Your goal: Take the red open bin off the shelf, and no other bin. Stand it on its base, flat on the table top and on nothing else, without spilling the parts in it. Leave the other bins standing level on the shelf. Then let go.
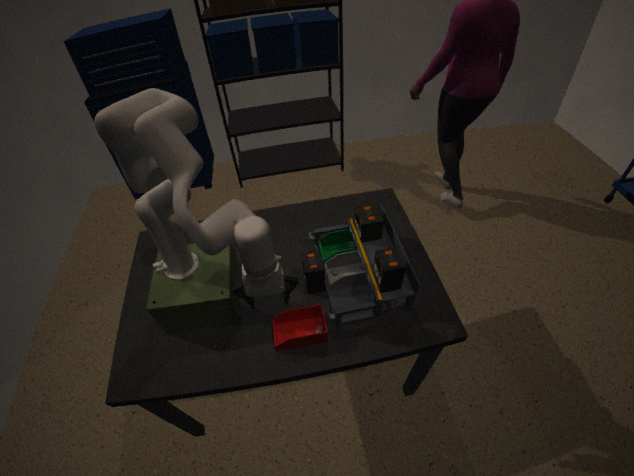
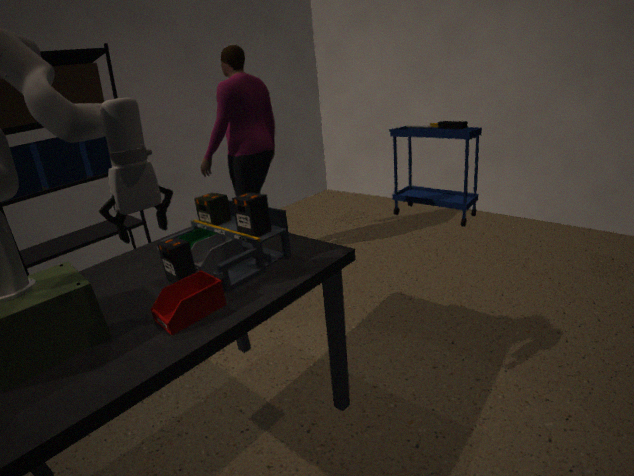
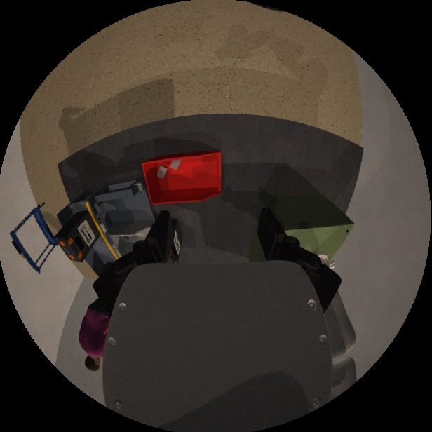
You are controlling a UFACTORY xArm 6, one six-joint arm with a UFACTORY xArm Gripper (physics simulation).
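Seen in the pictures: gripper, fingertip midpoint: [image 1: 269, 301] [image 2: 145, 235]; arm's base, origin of the base link: [image 1: 181, 266] [image 2: 11, 292].
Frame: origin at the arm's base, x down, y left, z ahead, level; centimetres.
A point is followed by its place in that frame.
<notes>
The red open bin [image 1: 297, 330] {y -30.4, x 15.1, z 30.4 cm} [image 2: 192, 304] {y -36.2, x 10.3, z 28.9 cm} [image 3: 187, 177] stands upright on its base on the table top [image 1: 204, 363] {y -30.0, x 15.4, z -2.2 cm} [image 2: 128, 358] {y -31.7, x 15.4, z 10.3 cm} [image 3: 240, 140], near the shelf's front corner. Small grey parts lie inside it. It looks level; whether its end touches the shelf is hard to tell. My gripper [image 1: 269, 303] {y -31.8, x -9.4, z 24.4 cm} [image 2: 143, 234] {y -31.8, x -9.4, z 24.4 cm} [image 3: 215, 221] is open and empty, well above the table and apart from the red bin. The green bin [image 1: 335, 244] {y -1.5, x 14.3, z 57.2 cm} [image 2: 197, 235] {y -2.3, x 9.4, z 62.7 cm} and a grey bin [image 1: 348, 268] {y -14.3, x 14.5, z 56.8 cm} [image 2: 217, 251] {y -21.9, x 8.9, z 53.5 cm} sit side by side on the grey shelf [image 1: 350, 298] {y -26.4, x 14.8, z 51.8 cm} [image 2: 279, 219] {y -36.2, x 2.5, z 69.2 cm}, looking level.
A black box [image 1: 313, 276] {y -18.8, x 5.0, z 41.4 cm} [image 2: 176, 261] {y -18.5, x 6.6, z 39.8 cm} stands on the table beside the shelf's open side. Two more black boxes [image 1: 391, 274] {y -34.5, x -4.4, z 61.1 cm} [image 1: 369, 225] {y -12.6, x -3.3, z 65.4 cm} stand on the shelf's upper level, behind a yellow strip [image 1: 364, 256] {y -18.8, x 4.3, z 60.6 cm}. The green robot base block [image 1: 192, 292] {y -12.8, x -0.4, z 2.2 cm} [image 3: 317, 232] is on the gripper's other side.
</notes>
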